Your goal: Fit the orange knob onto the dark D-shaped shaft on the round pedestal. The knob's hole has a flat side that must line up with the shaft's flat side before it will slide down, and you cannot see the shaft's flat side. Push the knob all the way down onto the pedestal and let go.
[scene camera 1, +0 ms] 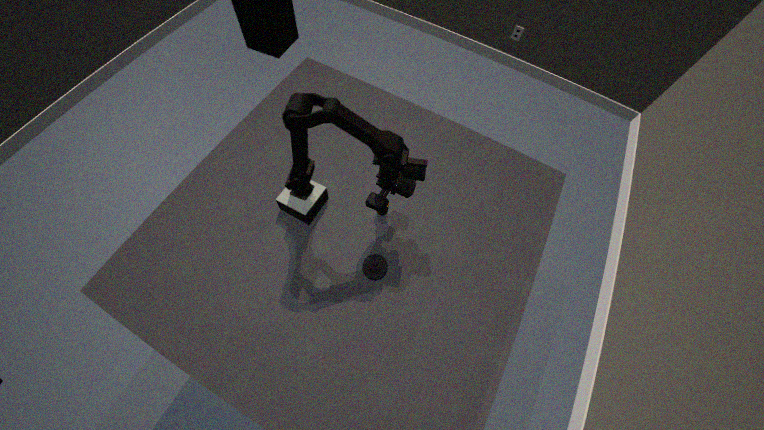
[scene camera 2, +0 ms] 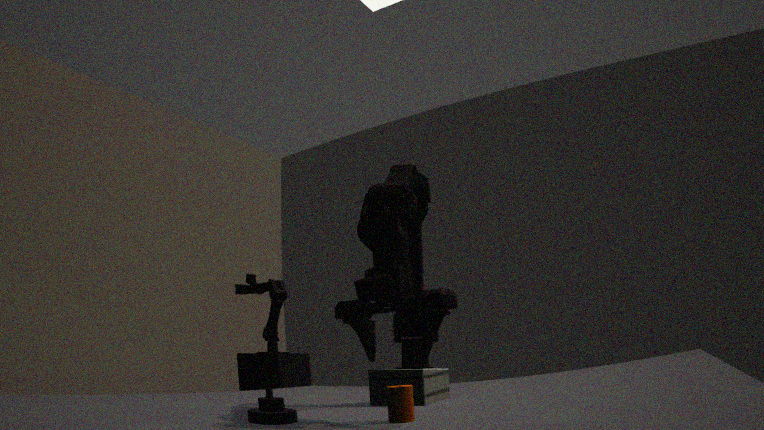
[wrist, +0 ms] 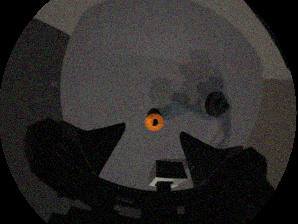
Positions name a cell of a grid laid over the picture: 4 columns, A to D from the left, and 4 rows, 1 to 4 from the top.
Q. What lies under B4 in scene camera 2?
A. The gripper.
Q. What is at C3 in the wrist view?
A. The gripper.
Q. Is the gripper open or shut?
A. Open.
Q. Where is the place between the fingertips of the gripper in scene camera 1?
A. C2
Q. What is the gripper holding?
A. Nothing.
